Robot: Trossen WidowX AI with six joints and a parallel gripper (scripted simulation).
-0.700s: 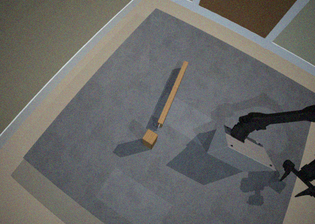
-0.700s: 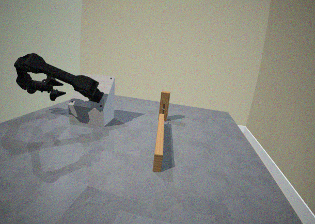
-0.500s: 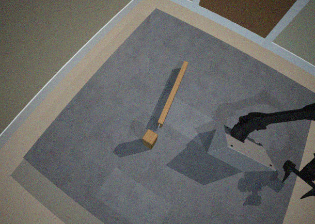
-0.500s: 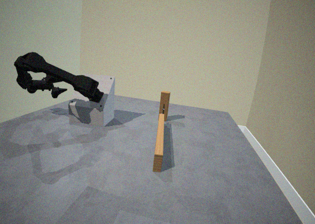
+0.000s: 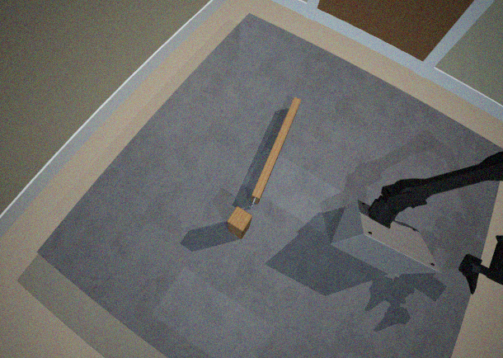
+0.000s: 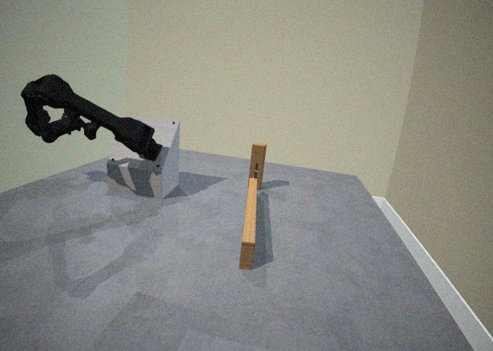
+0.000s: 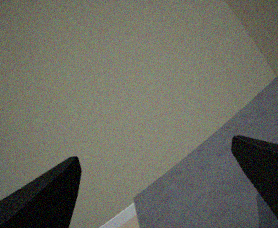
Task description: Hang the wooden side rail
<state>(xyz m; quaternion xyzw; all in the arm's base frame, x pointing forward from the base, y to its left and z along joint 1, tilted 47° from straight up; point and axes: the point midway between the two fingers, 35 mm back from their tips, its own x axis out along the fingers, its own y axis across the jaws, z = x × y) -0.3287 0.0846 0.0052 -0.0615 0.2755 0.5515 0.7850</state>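
Now: the wooden headboard post 660 mm ahead of my gripper tip, 130 mm to the left of it and 160 mm below it.
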